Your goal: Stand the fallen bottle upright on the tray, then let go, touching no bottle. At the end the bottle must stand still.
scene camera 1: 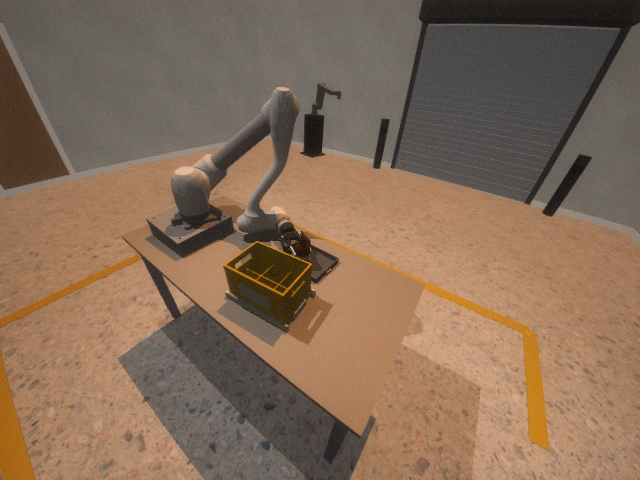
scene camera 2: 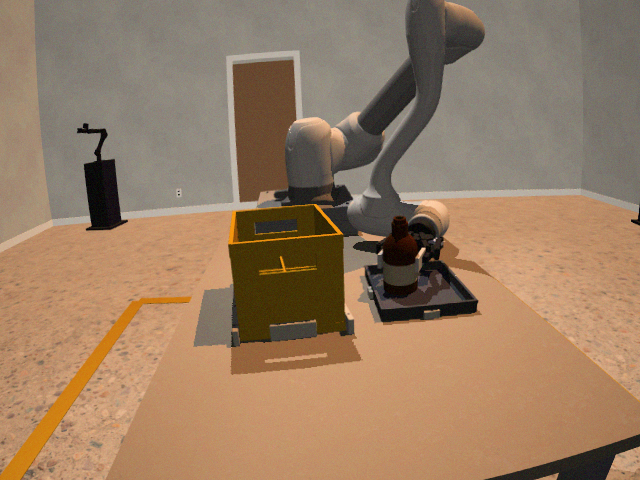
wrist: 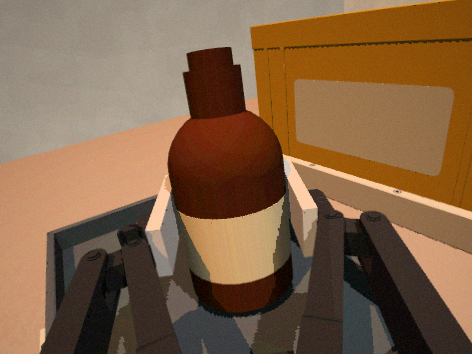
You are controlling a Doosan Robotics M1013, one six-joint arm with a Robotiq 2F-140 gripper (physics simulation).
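Places are measured from the arm's base along level axes (x back, y left, z down), in metres.
Where they show: gripper, fingertip midpoint: (scene camera 1: 303,254) (scene camera 2: 397,263); arm's base, origin of the base link: (scene camera 1: 196,217) (scene camera 2: 312,198).
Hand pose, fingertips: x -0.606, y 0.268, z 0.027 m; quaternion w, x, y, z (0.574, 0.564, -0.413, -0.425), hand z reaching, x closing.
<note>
Things, the pixels of their centre, and the offset from my fingertips. Level surfaces: height alone.
- brown bottle, body centre: (wrist: 227,176) (scene camera 2: 400,253) (scene camera 1: 302,250) dz -0.016, dx +0.017, dy +0.006 m
- black tray, body centre: (wrist: 194,277) (scene camera 2: 416,286) (scene camera 1: 307,259) dz +0.058, dx +0.016, dy +0.041 m
- yellow crate, body centre: (wrist: 405,97) (scene camera 2: 282,264) (scene camera 1: 269,281) dz -0.017, dx -0.056, dy -0.224 m
- table, its level: dz +0.070 m
A brown bottle (scene camera 1: 301,246) (scene camera 2: 400,258) (wrist: 230,175) with a cream label is upright over the left part of the black tray (scene camera 1: 326,274) (scene camera 2: 413,312) (wrist: 51,270). Its base is at the tray floor; whether it rests fully on it I cannot tell. My gripper (scene camera 2: 401,258) (wrist: 230,185) is shut on the bottle, with one pale finger pad on each side at label and shoulder height. The gripper reaches in low and nearly level from the arm's side. In the scene camera 1 view the fingers are small and partly hidden.
A yellow crate (scene camera 1: 263,291) (scene camera 2: 289,294) (wrist: 370,65) with dividers stands beside the tray, held by pale corner stops. It is taller than the bottle's pads. The table (scene camera 1: 356,330) (scene camera 2: 361,403) bears crate, tray and the arm's base (scene camera 1: 188,232).
</note>
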